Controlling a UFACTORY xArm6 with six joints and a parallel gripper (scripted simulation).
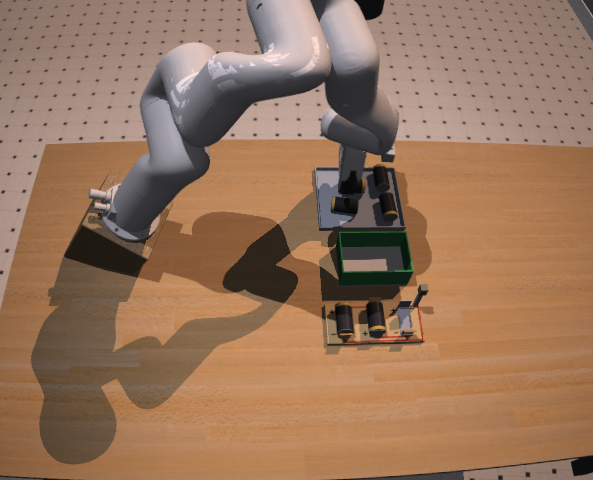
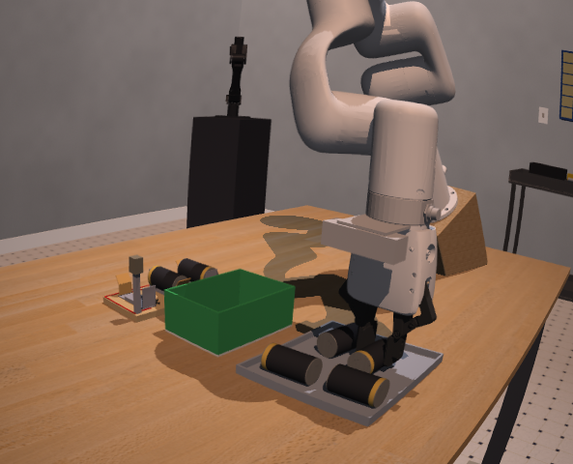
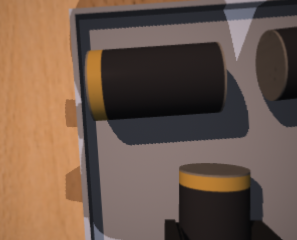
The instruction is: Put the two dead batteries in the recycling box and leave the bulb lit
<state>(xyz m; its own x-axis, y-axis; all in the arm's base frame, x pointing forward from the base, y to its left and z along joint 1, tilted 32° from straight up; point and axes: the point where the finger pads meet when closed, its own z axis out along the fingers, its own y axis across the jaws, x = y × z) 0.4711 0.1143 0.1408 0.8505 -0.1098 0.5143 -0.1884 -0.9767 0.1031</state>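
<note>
Now: hand 30 mm to the left of the grey tray, 30 mm above it and 20 mm short of it. Also, from my hand: green recycling box: 210 mm to the right, 20 mm below, 10 mm ahead.
</note>
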